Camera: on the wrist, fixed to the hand. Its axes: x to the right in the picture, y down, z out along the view.
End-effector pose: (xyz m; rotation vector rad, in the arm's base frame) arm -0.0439 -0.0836 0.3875 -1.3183 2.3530 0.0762
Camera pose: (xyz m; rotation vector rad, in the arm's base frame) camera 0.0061 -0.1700 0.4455 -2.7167 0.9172 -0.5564
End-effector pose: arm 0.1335 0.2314 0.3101 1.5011 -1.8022 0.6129
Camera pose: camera 0.2388 0.2374 0.3570 2.1597 -0.1787 -0.0053
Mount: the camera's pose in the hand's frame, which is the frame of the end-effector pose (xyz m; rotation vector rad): 0.0234 -0.0976 -0.0571 0.0417 0.1999 -1.5053
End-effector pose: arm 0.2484 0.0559 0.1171 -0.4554 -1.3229 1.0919
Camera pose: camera 0.3344 0.0471 0.1937 0.4626 -1.0332 -0.1946
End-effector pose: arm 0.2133 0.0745 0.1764 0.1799 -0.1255 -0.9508
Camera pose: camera 0.1596 0.0055 0.1009 0.4229 0.2264 -2.4161
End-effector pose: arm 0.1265 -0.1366 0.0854 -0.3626 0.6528 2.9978
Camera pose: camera 0.1259 -0.0716 -0.0100 -0.7153 0.2120 1.5160
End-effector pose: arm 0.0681 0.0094 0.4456 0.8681 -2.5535 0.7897
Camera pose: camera 0.1198 -0.0316 0.5404 2.0655 -1.0750 0.3390
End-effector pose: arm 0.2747 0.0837 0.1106 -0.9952 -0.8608 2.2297
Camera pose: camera 0.3272 0.1817 0.1420 -0.2571 -0.9525 0.8309
